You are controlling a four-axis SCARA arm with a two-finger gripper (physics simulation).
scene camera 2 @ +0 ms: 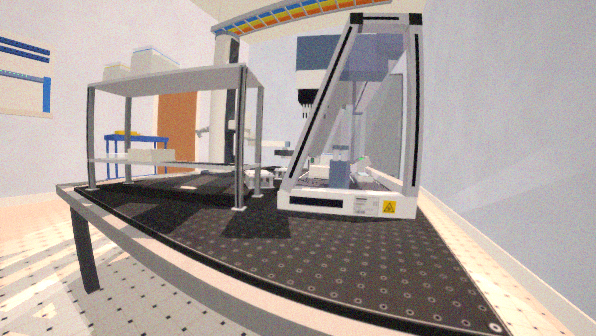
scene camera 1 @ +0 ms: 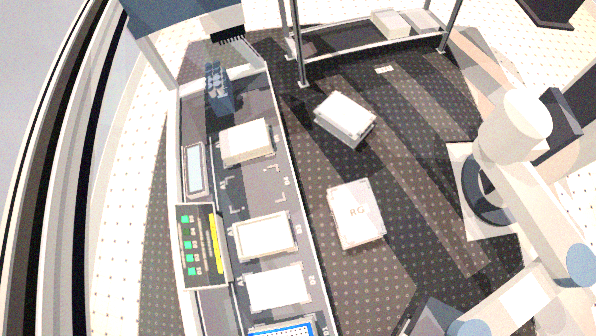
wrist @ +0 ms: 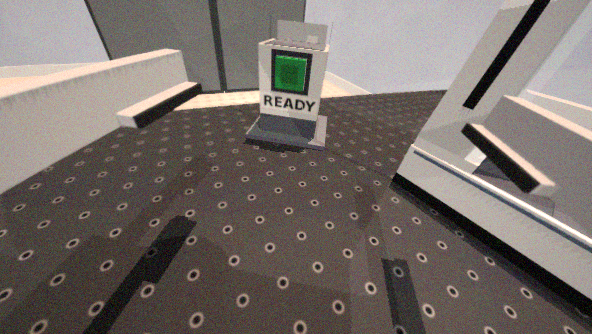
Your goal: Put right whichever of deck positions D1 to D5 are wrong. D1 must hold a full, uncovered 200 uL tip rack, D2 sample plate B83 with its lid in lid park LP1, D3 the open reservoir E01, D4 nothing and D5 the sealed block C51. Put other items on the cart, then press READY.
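Places are measured from the arm's base along level axes (x ahead, y left, z up), in millimetres.
Pixels of known places: gripper, fingertip midpoint: (wrist: 330,90); arm's base at its link origin: (scene camera 2: 220,174).
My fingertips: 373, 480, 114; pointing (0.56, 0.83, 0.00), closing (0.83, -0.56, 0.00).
Observation:
For each thing: its top centre in the pictures, then the offset to it from my fingertips, as dx, dy, dz. "pt": a spot on its surface instead.
- READY button at a spot on its surface: (wrist: 290,73) pt +27, +110, -20
- blue-rimmed tip rack at a spot on its surface: (scene camera 1: 282,331) pt +244, -175, +41
- white plate at its top centre: (scene camera 1: 275,288) +270, -261, -42
- open reservoir at its top centre: (scene camera 1: 261,235) +296, -382, -25
- pale block at its top centre: (scene camera 1: 242,137) (scene camera 2: 326,166) +345, -626, -8
- white piece at its top centre: (scene camera 1: 345,111) (scene camera 2: 258,171) +80, -705, -44
- status panel at a spot on its surface: (scene camera 1: 204,280) pt +415, -273, +12
My gripper (wrist: 330,90) is open, with nothing between its fingers; the READY button (wrist: 290,73) stands ahead, beyond the fingertips. In scene camera 1, a blue-rimmed tip rack (scene camera 1: 282,331) is cut off at D1, a white plate (scene camera 1: 276,288) sits at D2, and an open reservoir (scene camera 1: 265,235) at D3. D4 shows bare deck and corner brackets. A pale block (scene camera 1: 246,141) sits at D5. A white piece (scene camera 1: 345,116) lies on a stand beside the deck; its label is unreadable. Plate, reservoir and block codes are unreadable too.
The RG stand (scene camera 1: 356,214) is beside the deck. The cart (scene camera 1: 298,50) (scene camera 2: 240,145) holds pale boxes on its lower shelf and upper boxes in scene camera 2. The status panel (scene camera 1: 204,280) has four bright green squares; D4's is dark. The deck frame rises at the wrist view's right.

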